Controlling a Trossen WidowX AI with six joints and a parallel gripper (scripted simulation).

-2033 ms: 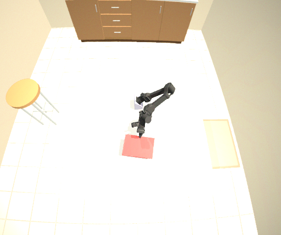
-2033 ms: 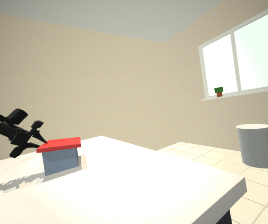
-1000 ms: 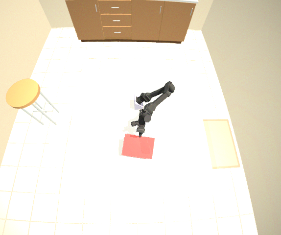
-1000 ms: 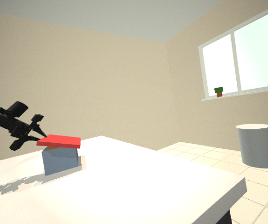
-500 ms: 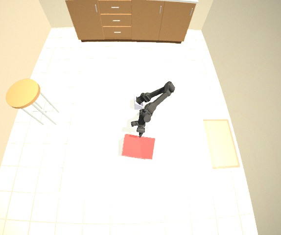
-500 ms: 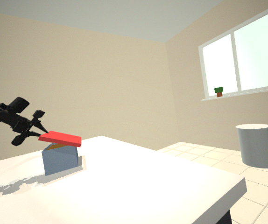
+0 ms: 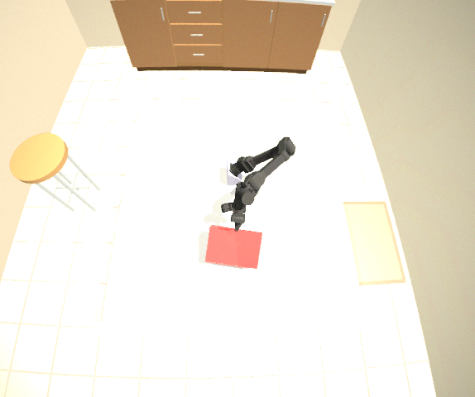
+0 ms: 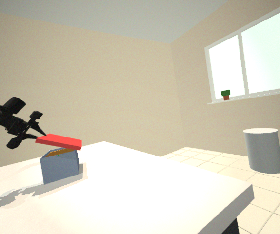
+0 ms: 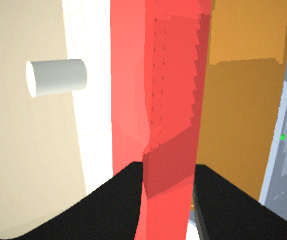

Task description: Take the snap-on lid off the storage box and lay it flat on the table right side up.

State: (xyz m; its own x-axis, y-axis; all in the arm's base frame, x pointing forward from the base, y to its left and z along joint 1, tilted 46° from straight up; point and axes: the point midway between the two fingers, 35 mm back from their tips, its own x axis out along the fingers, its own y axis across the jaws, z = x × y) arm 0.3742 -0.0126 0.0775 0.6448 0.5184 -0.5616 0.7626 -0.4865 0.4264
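My gripper tip is 70 mm short of the red lid and 30 mm above it. Round my gripper tip: storage box: 60 mm ahead, 130 mm below.
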